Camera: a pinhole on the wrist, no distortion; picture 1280 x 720 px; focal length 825.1 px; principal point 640.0 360.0 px. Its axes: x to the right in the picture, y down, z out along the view. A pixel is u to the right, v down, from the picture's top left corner.
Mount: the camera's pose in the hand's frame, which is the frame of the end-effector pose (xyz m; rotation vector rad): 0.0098 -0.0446 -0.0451 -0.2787 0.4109 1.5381
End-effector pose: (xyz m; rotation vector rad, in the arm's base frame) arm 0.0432 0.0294 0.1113 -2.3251 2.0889 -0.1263
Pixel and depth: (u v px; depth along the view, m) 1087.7 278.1 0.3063
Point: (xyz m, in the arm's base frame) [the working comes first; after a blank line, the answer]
In the camera's frame: 0.1662 -0.0304 0.3063

-0.1728 -0.0655 -0.0578
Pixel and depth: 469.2 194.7 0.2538
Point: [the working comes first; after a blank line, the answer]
In the camera's frame: -0.0525 -0.0508 0.2538

0.0512 -0.0626 -0.0867
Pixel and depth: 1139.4 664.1 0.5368
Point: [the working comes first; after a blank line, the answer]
In the camera's frame: 0.3249 0.1978 0.5368

-0.4287 0.1101 -0.2424
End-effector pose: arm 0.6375 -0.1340 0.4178 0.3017 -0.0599 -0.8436
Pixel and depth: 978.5 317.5 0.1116
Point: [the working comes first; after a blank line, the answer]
In the camera's frame: 0.0458 -0.0057 0.1116

0.6795 -0.1328 0.4628
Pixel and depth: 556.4 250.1 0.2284
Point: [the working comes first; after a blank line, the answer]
In the camera's frame: -0.0231 -0.0304 0.2284

0.6706 -0.1990 0.5834
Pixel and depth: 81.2 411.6 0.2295
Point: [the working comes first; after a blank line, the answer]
In the camera's frame: -0.1554 0.0144 0.2295

0.5460 -0.2557 0.6106
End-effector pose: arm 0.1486 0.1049 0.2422 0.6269 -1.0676 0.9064
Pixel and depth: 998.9 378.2 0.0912
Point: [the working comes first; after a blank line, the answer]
In the camera's frame: 0.0397 0.0020 0.0912

0.1160 0.1083 0.2638
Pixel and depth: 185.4 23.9 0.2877
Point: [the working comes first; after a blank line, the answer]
In the camera's frame: -0.1585 -0.1172 0.2877

0.1117 -0.1001 0.4844
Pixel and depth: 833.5 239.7 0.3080
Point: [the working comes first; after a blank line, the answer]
In the camera's frame: 0.0722 -0.0449 0.3080

-0.0578 0.0463 0.3911
